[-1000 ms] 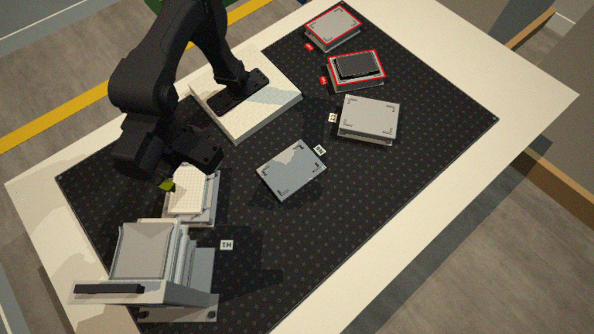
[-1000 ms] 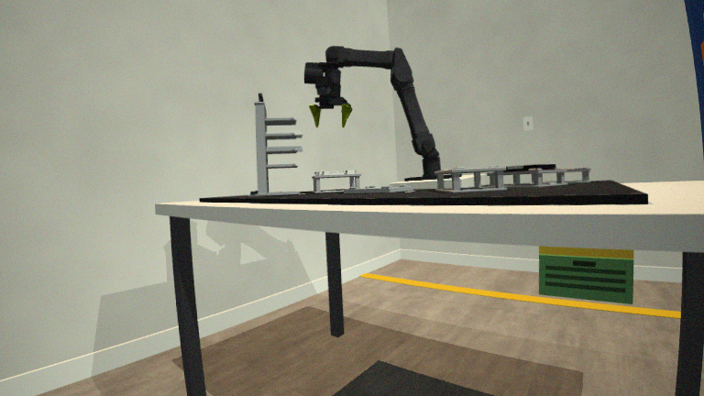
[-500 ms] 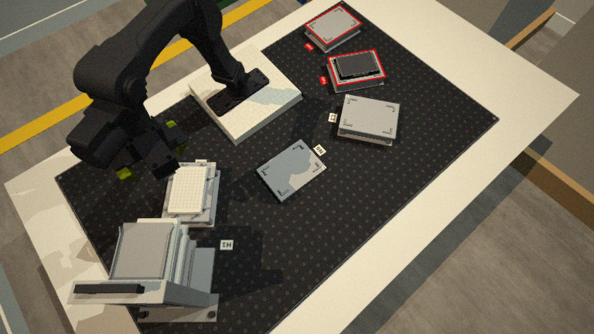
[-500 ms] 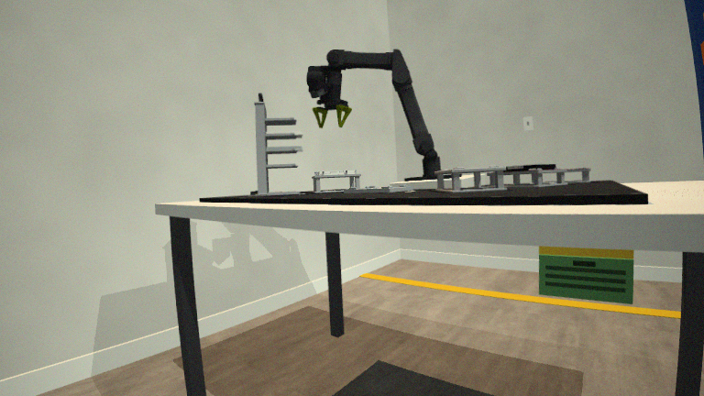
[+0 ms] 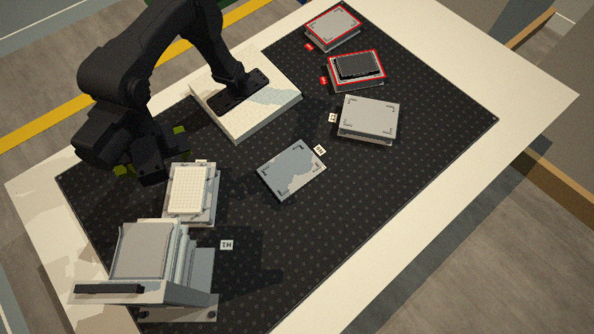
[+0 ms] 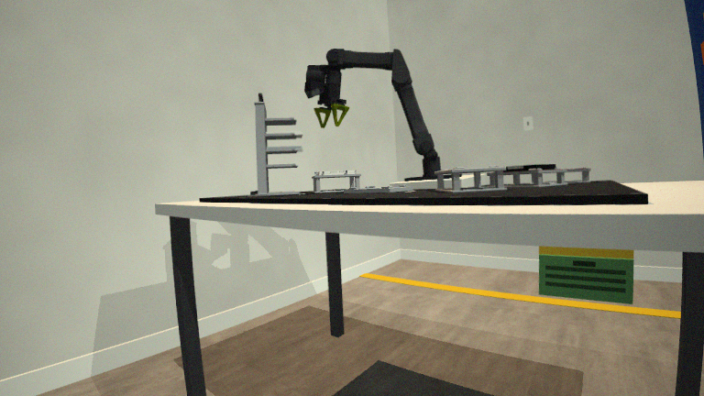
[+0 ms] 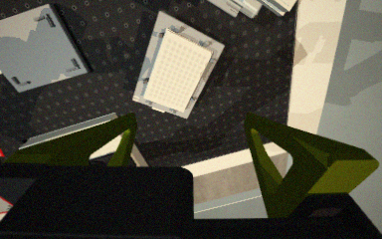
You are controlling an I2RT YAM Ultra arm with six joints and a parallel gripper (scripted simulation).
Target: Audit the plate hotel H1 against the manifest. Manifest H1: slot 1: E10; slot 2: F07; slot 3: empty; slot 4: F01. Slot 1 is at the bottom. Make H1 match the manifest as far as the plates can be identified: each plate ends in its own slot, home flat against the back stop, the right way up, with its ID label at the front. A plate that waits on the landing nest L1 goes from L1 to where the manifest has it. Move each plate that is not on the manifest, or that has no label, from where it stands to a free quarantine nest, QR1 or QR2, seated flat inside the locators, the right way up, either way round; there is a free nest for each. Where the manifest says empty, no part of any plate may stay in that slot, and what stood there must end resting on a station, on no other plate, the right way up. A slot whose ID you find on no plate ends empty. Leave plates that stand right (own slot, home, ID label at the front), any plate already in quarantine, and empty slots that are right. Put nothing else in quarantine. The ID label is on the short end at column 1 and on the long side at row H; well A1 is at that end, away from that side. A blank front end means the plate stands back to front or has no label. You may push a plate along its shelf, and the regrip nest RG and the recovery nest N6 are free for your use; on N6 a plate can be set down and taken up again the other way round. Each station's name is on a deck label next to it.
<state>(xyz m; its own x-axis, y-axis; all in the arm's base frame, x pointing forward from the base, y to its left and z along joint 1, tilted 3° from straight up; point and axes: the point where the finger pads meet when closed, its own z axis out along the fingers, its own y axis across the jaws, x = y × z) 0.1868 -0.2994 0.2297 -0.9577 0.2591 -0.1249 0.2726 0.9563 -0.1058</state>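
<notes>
My hand is 18 cm above the white well plate, 1 cm to the right of it and 1 cm past it. Also, from my hand: regrip nest: 19 cm below, 1 cm to the left, 1 cm behind; then H1 deck label: 24 cm below, 15 cm ahead; then plate hotel H1: 19 cm ahead, 16 cm to the right, 9 cm below.
</notes>
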